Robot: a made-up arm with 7 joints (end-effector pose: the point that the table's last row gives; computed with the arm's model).
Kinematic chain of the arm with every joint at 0, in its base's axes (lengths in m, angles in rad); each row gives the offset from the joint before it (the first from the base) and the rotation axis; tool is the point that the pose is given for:
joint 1: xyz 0 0 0.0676 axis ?
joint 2: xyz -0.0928 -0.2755 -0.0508 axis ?
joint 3: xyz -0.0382 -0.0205 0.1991 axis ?
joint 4: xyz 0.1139 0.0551 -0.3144 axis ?
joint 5: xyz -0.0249 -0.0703 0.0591 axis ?
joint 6: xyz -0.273 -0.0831 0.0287 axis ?
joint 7: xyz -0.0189 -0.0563 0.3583 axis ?
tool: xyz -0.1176 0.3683 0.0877
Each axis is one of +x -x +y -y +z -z.
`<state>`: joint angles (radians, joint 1 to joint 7).
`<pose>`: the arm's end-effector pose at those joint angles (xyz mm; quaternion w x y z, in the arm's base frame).
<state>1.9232 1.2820 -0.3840 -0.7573 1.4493 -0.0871 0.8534</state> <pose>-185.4 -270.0 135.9 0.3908 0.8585 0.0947 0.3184</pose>
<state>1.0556 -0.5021 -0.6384 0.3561 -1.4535 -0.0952 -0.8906</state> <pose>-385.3 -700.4 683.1 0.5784 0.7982 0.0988 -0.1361</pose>
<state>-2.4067 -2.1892 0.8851 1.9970 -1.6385 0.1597 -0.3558</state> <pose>-240.3 921.0 -28.7 0.7289 -0.5893 0.3440 0.0556</pose>
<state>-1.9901 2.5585 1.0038 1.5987 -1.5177 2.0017 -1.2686</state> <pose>-359.0 1055.3 -170.4 0.9390 -0.2621 -0.2166 0.0522</pose>
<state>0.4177 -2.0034 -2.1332 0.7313 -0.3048 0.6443 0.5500</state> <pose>235.6 -141.4 785.2 0.6755 -0.0495 0.7258 0.1198</pose>
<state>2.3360 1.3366 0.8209 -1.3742 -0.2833 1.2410 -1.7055</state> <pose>-876.1 1032.0 62.0 0.9305 -0.2882 0.0438 0.2218</pose>
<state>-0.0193 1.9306 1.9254 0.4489 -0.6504 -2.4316 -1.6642</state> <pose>-856.0 -331.9 547.2 0.4746 -0.1611 0.1848 0.8454</pose>
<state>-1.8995 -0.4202 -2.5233 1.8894 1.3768 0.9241 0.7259</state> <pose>209.5 -662.1 -557.1 0.4361 0.6674 -0.1408 0.5870</pose>
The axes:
joint 1: -x
joint 2: -z
joint 3: -x
joint 4: -z
joint 5: -x
joint 6: -y
joint 7: -x

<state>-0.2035 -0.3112 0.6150 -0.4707 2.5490 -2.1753 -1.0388</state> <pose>377.2 -133.7 148.7 0.5515 -0.2777 -0.4799 -0.6233</pose>
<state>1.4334 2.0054 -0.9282 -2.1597 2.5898 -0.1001 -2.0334</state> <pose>128.6 -721.1 92.1 0.3043 -0.8464 -0.3692 0.2337</pose>
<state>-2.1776 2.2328 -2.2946 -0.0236 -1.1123 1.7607 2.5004</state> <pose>480.0 -198.5 -548.2 0.6516 -0.4792 -0.5505 0.2065</pose>
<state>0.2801 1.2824 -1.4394 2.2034 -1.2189 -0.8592 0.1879</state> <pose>-203.5 -18.5 591.6 0.1564 -0.7528 0.3762 0.5170</pose>
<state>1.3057 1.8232 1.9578 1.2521 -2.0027 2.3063 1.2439</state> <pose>-353.8 -98.5 251.5 0.6066 0.1453 0.7556 -0.1998</pose>
